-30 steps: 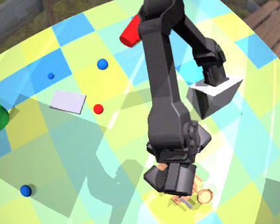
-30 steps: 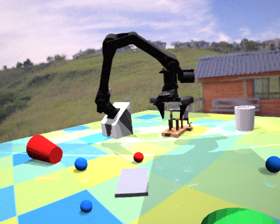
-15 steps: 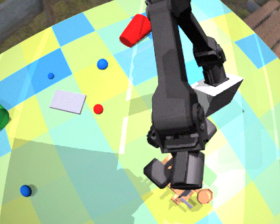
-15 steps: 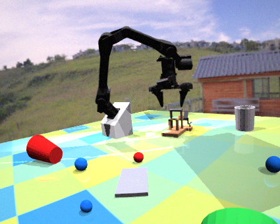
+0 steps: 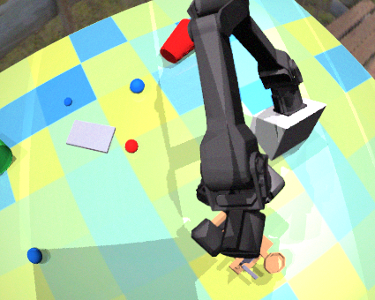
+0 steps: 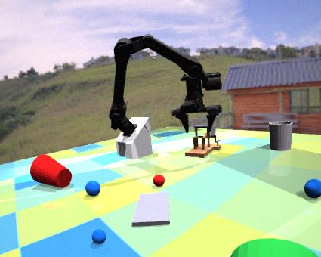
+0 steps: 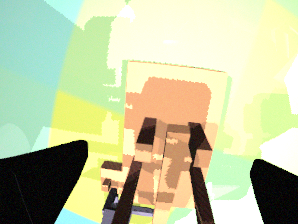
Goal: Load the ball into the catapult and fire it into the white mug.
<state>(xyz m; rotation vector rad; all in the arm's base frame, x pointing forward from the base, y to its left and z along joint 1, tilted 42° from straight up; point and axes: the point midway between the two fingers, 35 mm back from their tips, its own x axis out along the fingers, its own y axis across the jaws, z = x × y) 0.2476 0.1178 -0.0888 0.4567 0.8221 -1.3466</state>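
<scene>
Right now my gripper tip is 40 mm to the right of the catapult frame and 10 mm past it. From my gripper tip the other things lie so: wooden catapult: 60 mm to the left, 30 mm below, 10 mm behind; red ball: 280 mm to the right, 90 mm ahead, 70 mm below; mug: 250 mm ahead, 210 mm to the left, 60 mm below.
</scene>
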